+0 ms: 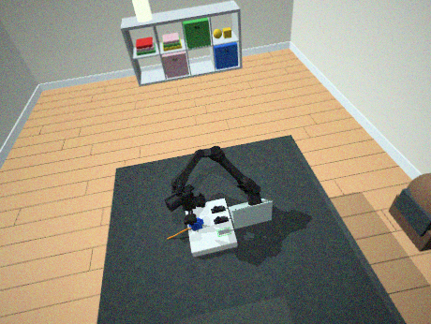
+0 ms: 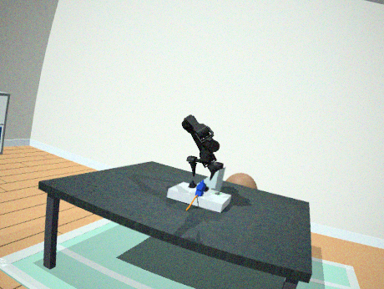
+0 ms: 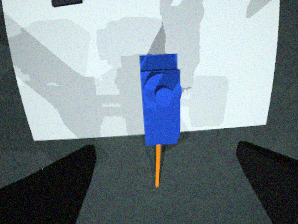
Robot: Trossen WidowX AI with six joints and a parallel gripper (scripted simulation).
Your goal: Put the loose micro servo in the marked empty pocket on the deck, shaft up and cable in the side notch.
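The white deck is 4 cm behind my gripper tip and 12 cm below it.
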